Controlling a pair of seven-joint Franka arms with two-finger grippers.
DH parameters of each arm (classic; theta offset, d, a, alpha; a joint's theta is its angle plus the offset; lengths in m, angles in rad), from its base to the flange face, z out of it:
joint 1: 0 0.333 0 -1.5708
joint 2: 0 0 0 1.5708
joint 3: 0 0.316 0.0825 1.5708
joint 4: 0 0 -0.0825 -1.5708
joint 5: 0 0.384 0 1.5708
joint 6: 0 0 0.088 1.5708
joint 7: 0 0.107 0 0
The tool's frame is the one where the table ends.
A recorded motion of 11 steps. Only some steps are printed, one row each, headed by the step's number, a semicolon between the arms.
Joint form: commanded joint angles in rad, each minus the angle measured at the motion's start. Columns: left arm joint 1, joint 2, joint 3, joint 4, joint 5, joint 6, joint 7; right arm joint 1, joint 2, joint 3, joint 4, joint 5, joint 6, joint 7.
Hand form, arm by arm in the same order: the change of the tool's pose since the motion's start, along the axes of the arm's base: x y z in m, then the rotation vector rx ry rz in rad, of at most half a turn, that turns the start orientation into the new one. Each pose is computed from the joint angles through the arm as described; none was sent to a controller.
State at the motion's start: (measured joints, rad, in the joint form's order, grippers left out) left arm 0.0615 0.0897 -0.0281 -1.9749 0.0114 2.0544 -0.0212; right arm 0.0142 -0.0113 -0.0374 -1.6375 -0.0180 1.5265 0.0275
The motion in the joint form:
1: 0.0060 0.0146 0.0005 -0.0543 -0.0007 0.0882 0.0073; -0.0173 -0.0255 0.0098 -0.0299 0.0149 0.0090 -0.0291
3: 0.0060 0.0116 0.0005 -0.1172 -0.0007 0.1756 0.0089; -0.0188 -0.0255 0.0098 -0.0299 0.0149 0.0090 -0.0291
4: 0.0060 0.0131 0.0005 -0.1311 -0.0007 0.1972 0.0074; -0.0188 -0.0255 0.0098 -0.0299 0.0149 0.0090 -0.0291
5: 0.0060 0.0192 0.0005 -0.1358 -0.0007 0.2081 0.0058; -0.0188 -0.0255 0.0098 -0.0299 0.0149 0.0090 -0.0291
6: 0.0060 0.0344 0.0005 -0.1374 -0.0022 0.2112 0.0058; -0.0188 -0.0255 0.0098 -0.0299 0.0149 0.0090 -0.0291
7: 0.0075 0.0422 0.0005 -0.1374 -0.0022 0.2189 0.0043; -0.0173 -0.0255 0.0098 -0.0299 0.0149 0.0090 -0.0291
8: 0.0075 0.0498 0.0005 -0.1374 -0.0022 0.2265 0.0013; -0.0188 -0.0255 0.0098 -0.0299 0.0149 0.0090 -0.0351
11: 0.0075 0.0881 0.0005 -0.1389 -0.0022 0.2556 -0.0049; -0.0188 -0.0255 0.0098 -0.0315 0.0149 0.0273 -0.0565
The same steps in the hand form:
1: -0.0020 0.0035 -0.0257 -0.0007 -0.0193 -0.0012; -0.0074 -0.0023 0.0005 0.0182 -0.0048 0.0207
3: -0.0088 0.0030 -0.0447 -0.0001 -0.0468 -0.0035; -0.0074 -0.0032 0.0005 0.0182 -0.0048 0.0192
4: -0.0101 0.0029 -0.0498 0.0000 -0.0530 -0.0022; -0.0074 -0.0032 0.0005 0.0182 -0.0048 0.0192
5: -0.0100 0.0029 -0.0543 -0.0003 -0.0531 -0.0007; -0.0074 -0.0032 0.0005 0.0182 -0.0048 0.0192
6: -0.0097 0.0029 -0.0633 -0.0024 -0.0395 0.0003; -0.0074 -0.0032 0.0005 0.0182 -0.0048 0.0192
7: -0.0087 0.0038 -0.0671 -0.0027 -0.0394 0.0033; -0.0074 -0.0023 0.0005 0.0182 -0.0048 0.0207
8: -0.0078 0.0038 -0.0707 -0.0029 -0.0394 0.0063; -0.0074 -0.0032 0.0005 0.0188 -0.0048 0.0252
11: -0.0048 0.0039 -0.0905 -0.0046 -0.0288 0.0124; -0.0054 -0.0032 0.0012 0.0199 -0.0213 0.0467

